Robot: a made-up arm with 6 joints.
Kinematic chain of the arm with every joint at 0, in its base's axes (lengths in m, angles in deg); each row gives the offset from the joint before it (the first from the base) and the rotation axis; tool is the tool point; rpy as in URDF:
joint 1: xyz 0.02 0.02 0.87 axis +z
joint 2: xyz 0.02 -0.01 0 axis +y
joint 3: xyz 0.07 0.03 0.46 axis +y
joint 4: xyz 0.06 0 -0.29 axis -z
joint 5: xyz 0 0.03 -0.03 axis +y
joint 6: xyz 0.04 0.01 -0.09 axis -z
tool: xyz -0.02 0.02 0 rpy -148.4 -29.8 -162.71
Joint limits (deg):
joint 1: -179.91..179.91
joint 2: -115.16..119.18
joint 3: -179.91..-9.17
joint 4: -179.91..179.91
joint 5: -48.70..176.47
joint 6: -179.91..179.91
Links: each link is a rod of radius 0.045 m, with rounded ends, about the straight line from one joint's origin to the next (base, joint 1, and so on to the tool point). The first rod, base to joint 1, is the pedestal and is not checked.
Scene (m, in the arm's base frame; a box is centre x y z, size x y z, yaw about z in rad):
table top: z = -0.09
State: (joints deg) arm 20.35 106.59 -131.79 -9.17 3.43 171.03
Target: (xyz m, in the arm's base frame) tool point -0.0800 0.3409 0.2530
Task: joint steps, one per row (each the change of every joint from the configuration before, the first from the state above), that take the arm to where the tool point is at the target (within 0.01 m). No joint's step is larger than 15 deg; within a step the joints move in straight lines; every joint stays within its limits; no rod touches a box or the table.
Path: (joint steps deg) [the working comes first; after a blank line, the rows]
Joints at the target: 95.14 107.72 -78.66 -26.43 1.11 165.47
Straight joint move there: clear.

1: 12.46 0.19 8.85 -2.88 -0.39 -0.93
2: 12.47 0.19 8.86 -2.87 -0.38 -0.92
3: 12.46 0.19 8.85 -2.88 -0.39 -0.93
4: 12.47 0.19 8.86 -2.88 -0.38 -0.93
5: 12.46 0.18 8.85 -2.88 -0.39 -0.93
6: 12.47 0.19 8.86 -2.87 -0.39 -0.92

